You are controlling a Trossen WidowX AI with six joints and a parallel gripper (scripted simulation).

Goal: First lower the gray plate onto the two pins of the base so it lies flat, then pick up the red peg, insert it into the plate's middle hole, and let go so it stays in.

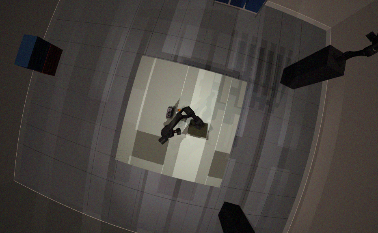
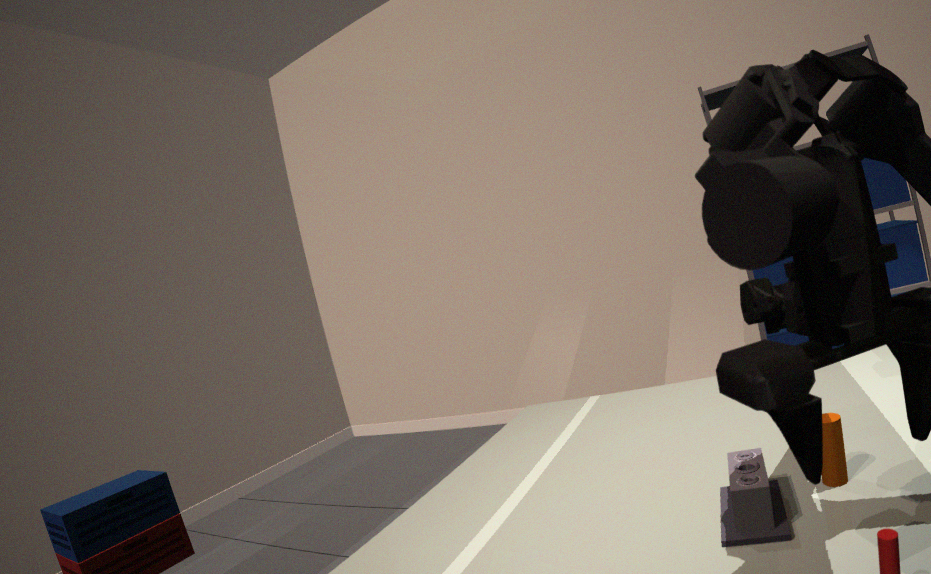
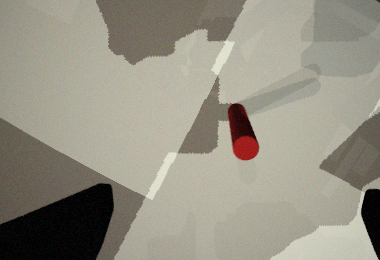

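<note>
The red peg lies 10 cm below my gripper tip and 1 cm behind it. Also, from my gripper tip: gray plate (17 cm to the right, 11 cm ahead, 9 cm below); then orange cylinder (24 cm to the right, 10 cm below, 2 cm ahead); then dark base (17 cm to the right, 13 cm below, 11 cm ahead).
</note>
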